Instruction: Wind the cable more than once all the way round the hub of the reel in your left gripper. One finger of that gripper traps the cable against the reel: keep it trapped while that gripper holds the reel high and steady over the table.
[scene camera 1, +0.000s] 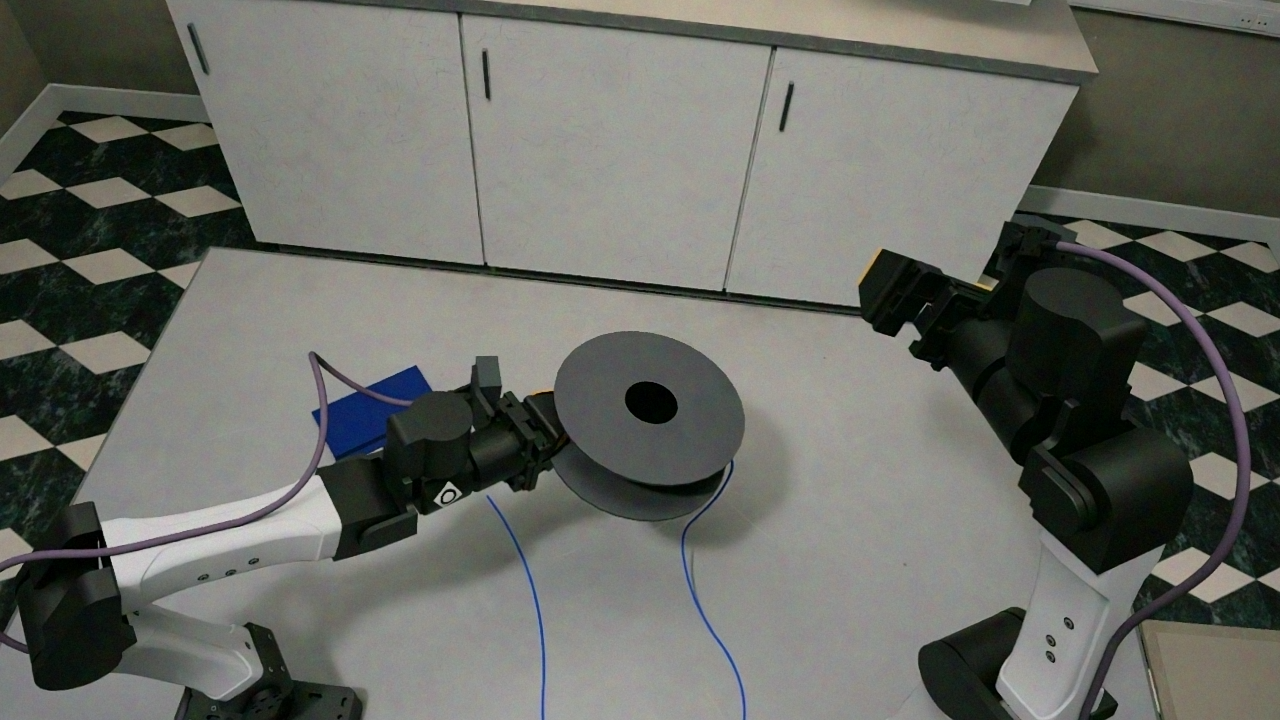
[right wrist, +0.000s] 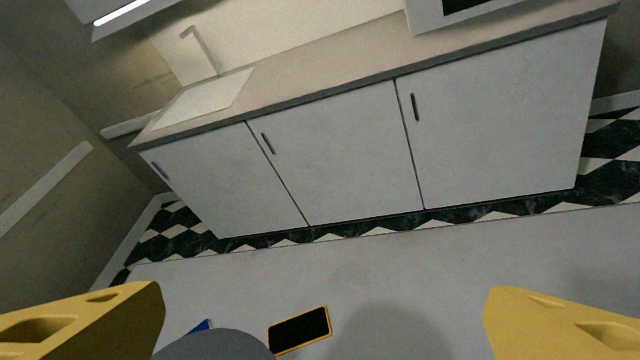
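My left gripper is shut on the edge of the grey reel, which it holds above the table with one round face up. The trapping finger and the hub are mostly hidden by the flanges. One stretch of the blue cable leaves the reel's lower right side and hangs toward the front. Another stretch of cable runs from beneath the left gripper to the front edge of the picture. How far the cable goes round the hub cannot be seen. My right gripper is open, right of the reel, apart from reel and cable.
A blue flat block lies on the table behind the left arm. A black phone-like slab with an orange rim lies on the table beside the reel in the right wrist view. White cabinets stand behind.
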